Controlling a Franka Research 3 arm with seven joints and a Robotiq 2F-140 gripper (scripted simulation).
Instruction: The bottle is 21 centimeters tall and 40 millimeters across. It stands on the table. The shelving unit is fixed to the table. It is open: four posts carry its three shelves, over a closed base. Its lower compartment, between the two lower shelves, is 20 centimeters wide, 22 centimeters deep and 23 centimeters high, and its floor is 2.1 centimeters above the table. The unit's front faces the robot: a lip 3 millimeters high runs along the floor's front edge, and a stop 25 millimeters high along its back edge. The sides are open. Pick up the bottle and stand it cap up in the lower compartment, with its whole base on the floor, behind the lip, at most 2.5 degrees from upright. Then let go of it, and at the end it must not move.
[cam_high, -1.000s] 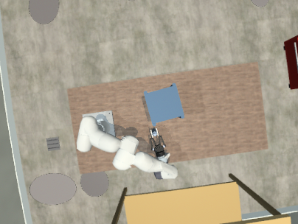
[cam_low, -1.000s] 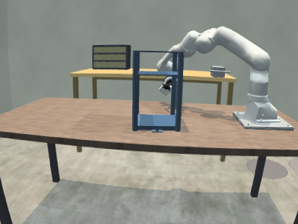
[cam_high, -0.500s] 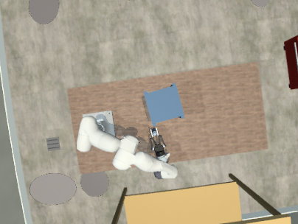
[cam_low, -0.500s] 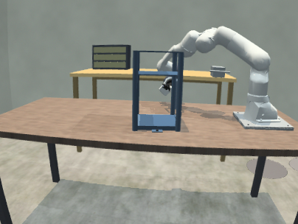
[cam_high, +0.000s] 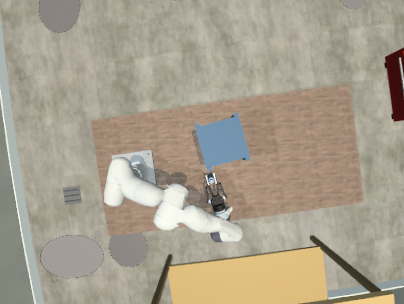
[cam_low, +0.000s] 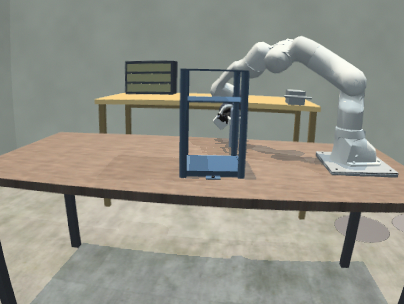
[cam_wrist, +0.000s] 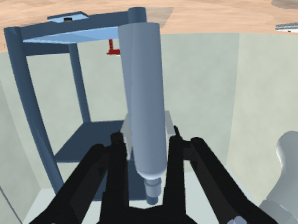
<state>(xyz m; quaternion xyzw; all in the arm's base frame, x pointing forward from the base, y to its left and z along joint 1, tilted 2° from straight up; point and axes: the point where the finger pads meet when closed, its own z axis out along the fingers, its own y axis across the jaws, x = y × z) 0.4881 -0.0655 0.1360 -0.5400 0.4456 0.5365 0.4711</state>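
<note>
Right now the shelving unit is 210 mm to the left of my hand, 80 mm ahead of it and 30 mm above it.
</note>
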